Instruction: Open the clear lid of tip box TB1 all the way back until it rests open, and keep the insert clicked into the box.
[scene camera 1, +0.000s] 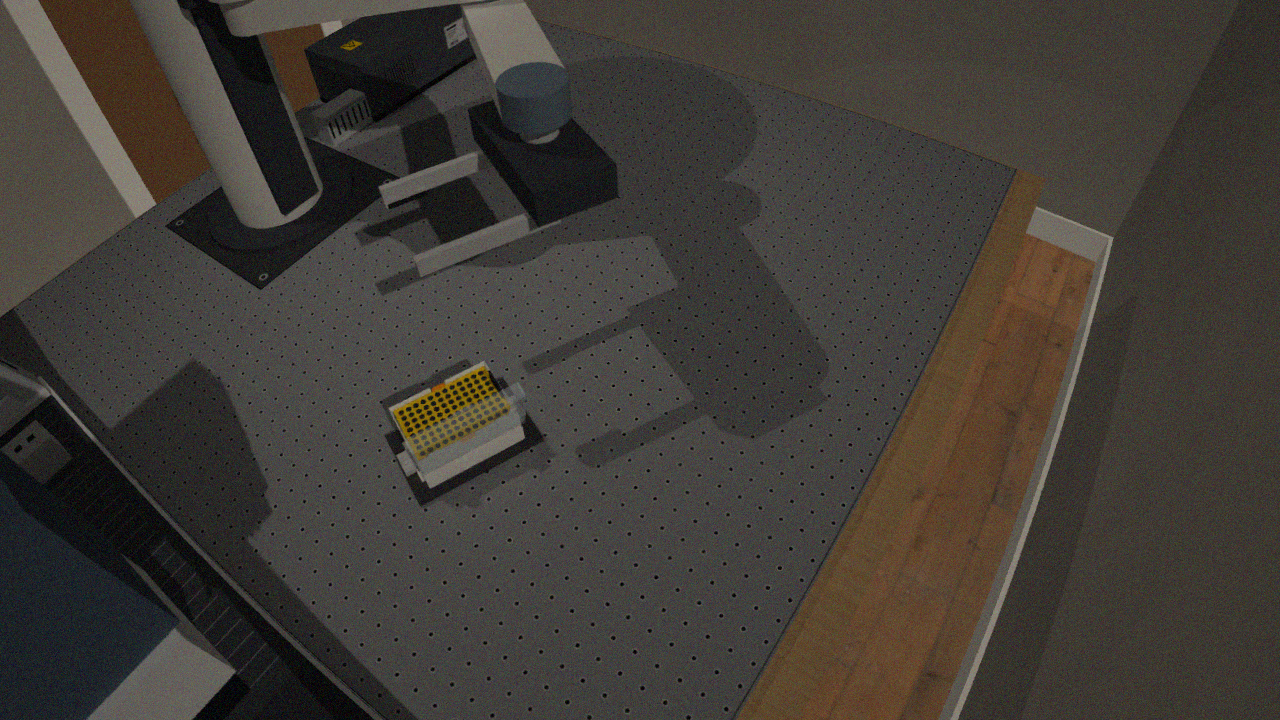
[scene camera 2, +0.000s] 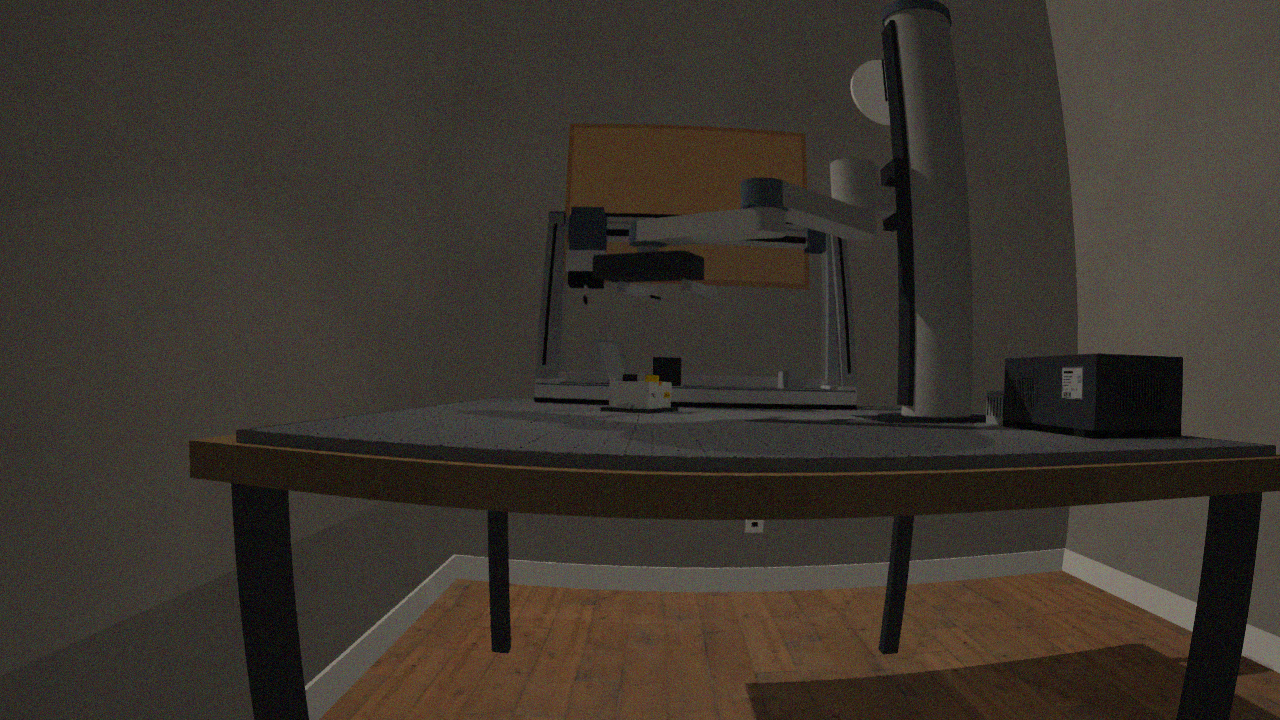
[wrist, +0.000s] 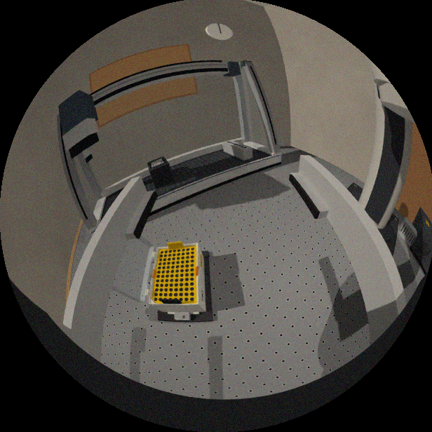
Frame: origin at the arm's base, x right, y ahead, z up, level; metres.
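Where they show: gripper, between the fingertips: (scene camera 1: 398, 229) (scene camera 2: 685, 294); arm's base, origin of its link: (scene camera 1: 283, 208).
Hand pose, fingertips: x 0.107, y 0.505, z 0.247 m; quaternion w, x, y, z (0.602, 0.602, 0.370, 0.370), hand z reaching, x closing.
Note:
Things, the pixels of their centre, and the offset from my fingertips. "spot": a spot on its surface instead. Level surfaces: height alone.
- Tip box TB1, middle of its body: (scene camera 1: 457, 424) (scene camera 2: 641, 395) dx +0.063, dy +0.082, dz -0.201 m
- clear lid, a spot on its surface: (scene camera 2: 611, 360) spot: dx +0.100, dy +0.146, dz -0.132 m
- perforated board, height of its surface: dz -0.234 m
Tip box TB1 (scene camera 1: 474, 454) (scene camera 2: 633, 394) (wrist: 202, 287) stands upright on a dark base plate. Its yellow insert (scene camera 1: 443, 402) (wrist: 176, 275) sits level inside the box walls, with orange clips at its long sides. The clear lid (scene camera 2: 611, 360) (wrist: 146, 275) stands open on the hinge side, leaning back a little past upright in the scene camera 2 view; its far edge is faint in the wrist view. My gripper (scene camera 1: 401, 231) (scene camera 2: 657, 291) (wrist: 220, 172) is open and empty, fingers wide apart. It hangs above the board, higher than the box and off to its side, touching neither box nor lid.
A gantry frame with a low front rail (scene camera 2: 698, 394) (wrist: 215, 182) stands beyond the box. A small black block (wrist: 160, 172) sits on its deck. My arm's column (scene camera 1: 228, 116) (scene camera 2: 935, 214) and a black controller box (scene camera 1: 393, 58) (scene camera 2: 1092, 394) stand on the perforated board (scene camera 1: 626, 555).

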